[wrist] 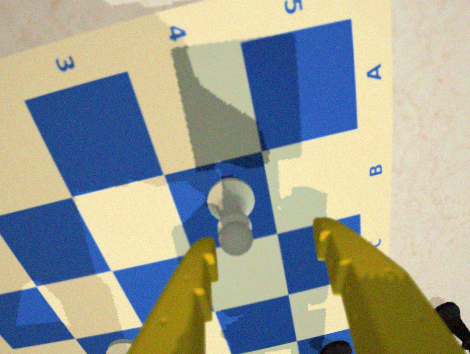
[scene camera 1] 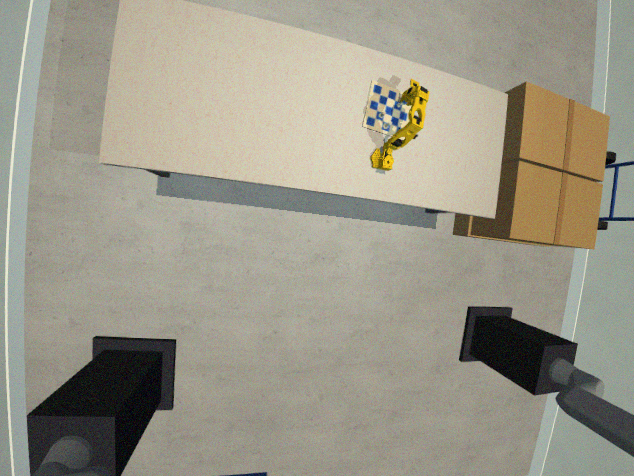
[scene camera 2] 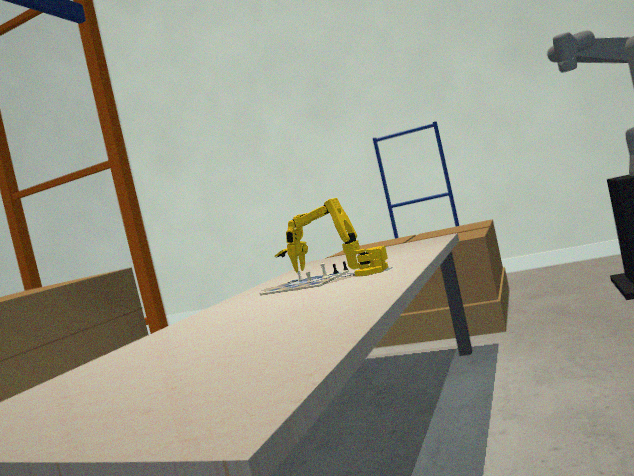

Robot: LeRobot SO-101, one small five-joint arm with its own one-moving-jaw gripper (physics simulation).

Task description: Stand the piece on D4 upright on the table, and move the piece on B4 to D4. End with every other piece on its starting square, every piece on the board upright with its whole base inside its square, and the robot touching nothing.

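Frame: origin at the arm's base, x right, y ahead, z up, level; millimetres.
Where they show: end effector, tool point: (wrist: 215, 252) (scene camera 1: 401, 101) (scene camera 2: 297, 271); arm's base, origin of the base link: (scene camera 1: 381, 155) (scene camera 2: 366, 273).
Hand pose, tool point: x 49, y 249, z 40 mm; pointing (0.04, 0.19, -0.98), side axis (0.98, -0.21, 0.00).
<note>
Things, the pixels of their centre, and the offset from my tool point. "pt": a spot on its surface instead.
- white pawn, body centre: (wrist: 233, 219) (scene camera 2: 299, 275) dx +6, dy -3, dz -18 mm
- board, body centre: (wrist: 166, 288) (scene camera 2: 305, 282) (scene camera 1: 388, 111) dx -40, dy -39, dz -37 mm
- Square D4, surface spot: (wrist: 257, 322) pt dx -5, dy -76, dz -34 mm
The white pawn (scene camera 2: 300, 277) (wrist: 231, 197) stands upright on blue square B4 of the board (scene camera 1: 367, 113) (scene camera 2: 268, 292) (wrist: 370, 30). My gripper (scene camera 2: 299, 268) (wrist: 265, 231) is open and empty, its tips above the board close to this pawn. In the wrist view, the pawn shows past the left jaw's tip, with its head towards the gap. Square D4 (wrist: 257, 322) shows bare blue between the jaws. A black piece (scene camera 2: 345, 265) (wrist: 450, 315) is on the table off the board's right side and looks upright. In scene camera 1, the arm hides it.
A white piece (scene camera 1: 379, 115) (wrist: 120, 345) stands on D2, partly cut off in the wrist view. Another white piece (scene camera 1: 386, 125) (scene camera 2: 323, 268) stands near E3. A black piece (scene camera 2: 334, 267) (wrist: 336, 347) stands near E5. The arm's base (scene camera 1: 381, 159) (scene camera 2: 371, 260) is beside the board.
</note>
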